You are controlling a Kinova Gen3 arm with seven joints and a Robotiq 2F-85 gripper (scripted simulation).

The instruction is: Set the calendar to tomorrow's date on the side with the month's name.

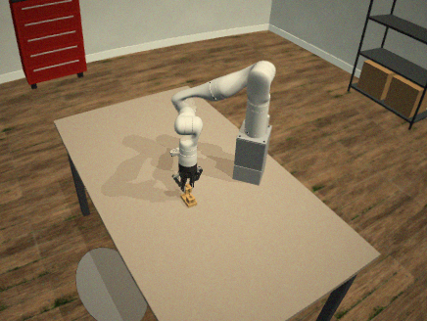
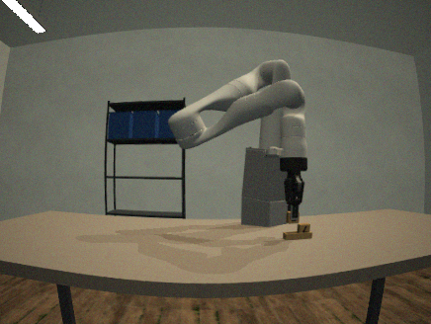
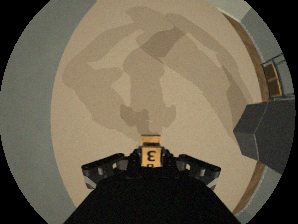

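Now: the wooden calendar tray 60 mm below my hand and 20 mm to the left of it.
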